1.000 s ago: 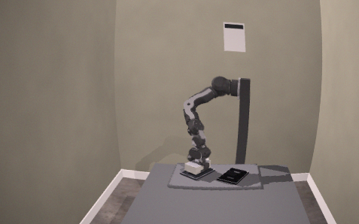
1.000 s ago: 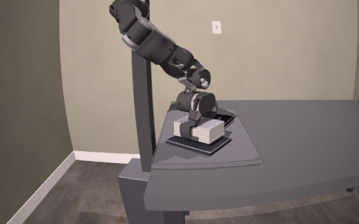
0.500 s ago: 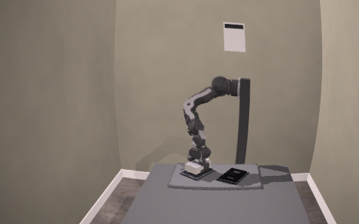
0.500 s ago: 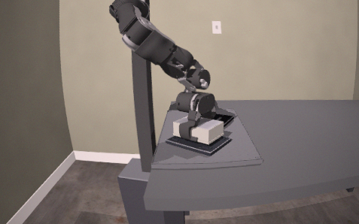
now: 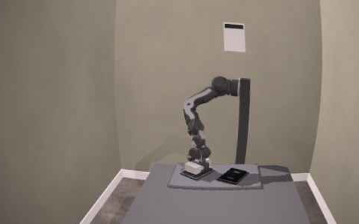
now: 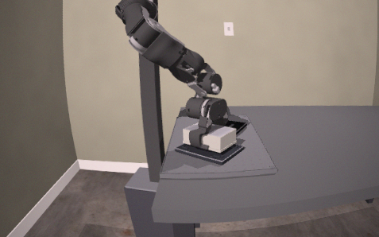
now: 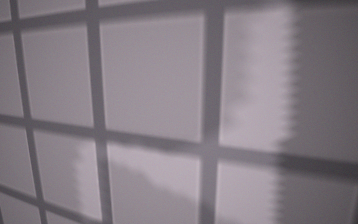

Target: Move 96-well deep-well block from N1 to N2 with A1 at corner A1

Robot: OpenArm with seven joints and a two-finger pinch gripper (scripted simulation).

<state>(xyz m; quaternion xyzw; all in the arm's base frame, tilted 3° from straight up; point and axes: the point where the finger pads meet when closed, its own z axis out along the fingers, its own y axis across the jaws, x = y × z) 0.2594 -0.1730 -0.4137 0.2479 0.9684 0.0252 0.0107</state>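
Now: hand 2 cm below the white deep-well block. The rest, counted from my hand: plate nest N1: 21 cm to the left, 2 cm below, 2 cm ahead; then A1 mark: 8 cm to the left, 4 cm behind, 2 cm below; then plate nest N2: 2 cm below.
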